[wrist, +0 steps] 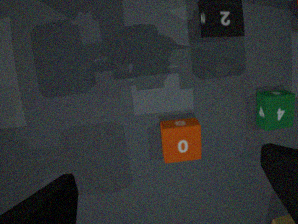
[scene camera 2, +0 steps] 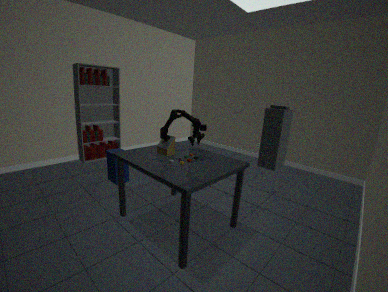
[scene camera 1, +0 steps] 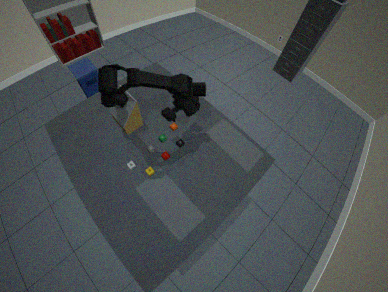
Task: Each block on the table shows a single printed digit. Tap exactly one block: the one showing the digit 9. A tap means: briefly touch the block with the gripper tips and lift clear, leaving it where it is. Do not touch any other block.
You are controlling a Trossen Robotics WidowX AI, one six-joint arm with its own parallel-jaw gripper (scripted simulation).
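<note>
From the wrist view, my gripper (wrist: 171,171) is open and there's nothing in it, and I can see an orange block (wrist: 181,139) there, plus a green block (wrist: 269,104).
</note>
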